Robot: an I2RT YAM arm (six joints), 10 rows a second.
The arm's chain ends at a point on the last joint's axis. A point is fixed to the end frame.
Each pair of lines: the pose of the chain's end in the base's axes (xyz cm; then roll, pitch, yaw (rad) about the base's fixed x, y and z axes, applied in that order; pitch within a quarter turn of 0, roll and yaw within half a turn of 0), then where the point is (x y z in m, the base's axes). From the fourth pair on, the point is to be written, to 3 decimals.
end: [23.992 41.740 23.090 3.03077 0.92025 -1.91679]
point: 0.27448 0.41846 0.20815
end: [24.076 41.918 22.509 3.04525 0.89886 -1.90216]
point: 0.27535 0.41983 0.20236
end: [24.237 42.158 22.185 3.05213 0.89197 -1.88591]
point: 0.27699 0.42243 0.19918
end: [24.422 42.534 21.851 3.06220 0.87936 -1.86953]
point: 0.279 0.426 0.196
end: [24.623 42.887 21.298 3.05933 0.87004 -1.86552]
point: 0.281 0.430 0.190
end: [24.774 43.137 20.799 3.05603 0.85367 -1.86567]
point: 0.282 0.432 0.185
